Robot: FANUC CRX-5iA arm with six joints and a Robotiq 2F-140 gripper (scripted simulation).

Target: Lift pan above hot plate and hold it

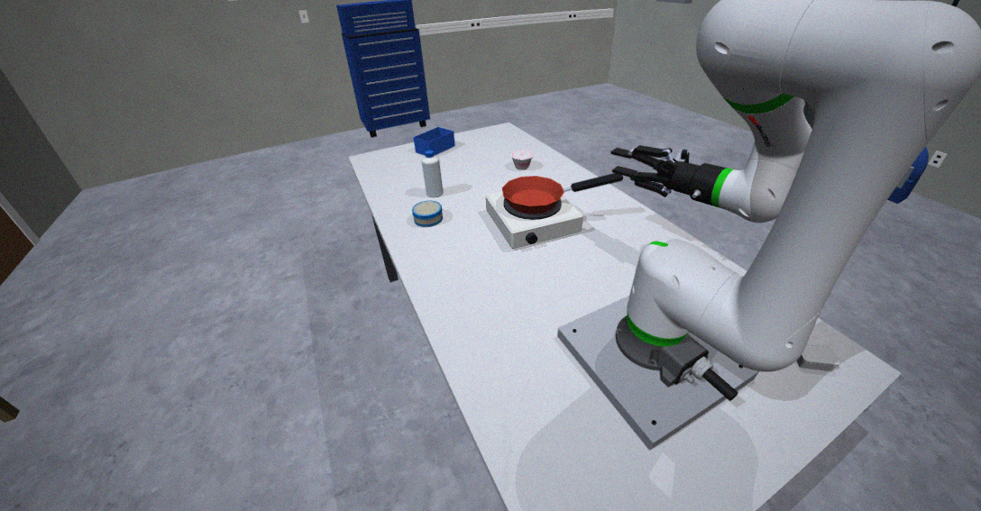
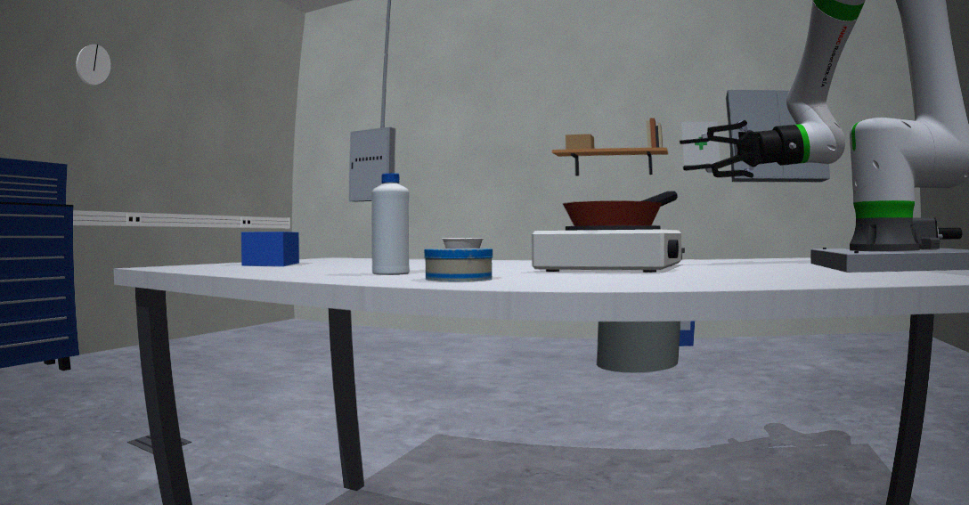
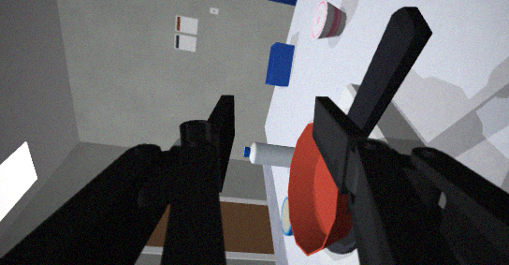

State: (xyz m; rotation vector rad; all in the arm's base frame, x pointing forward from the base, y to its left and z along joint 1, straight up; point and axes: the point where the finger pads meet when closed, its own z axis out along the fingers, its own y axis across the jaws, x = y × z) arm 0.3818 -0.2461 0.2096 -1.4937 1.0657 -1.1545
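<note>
Right now my hand is 150 mm short of the red pan, 130 mm to the right of it and 130 mm above it. Round my hand: small grey box: 600 mm behind, 40 mm to the right, 220 mm below; then round blue tin: 380 mm ahead, 470 mm to the left, 220 mm below; then white hot plate: 160 mm ahead, 190 mm to the left, 200 mm below.
</note>
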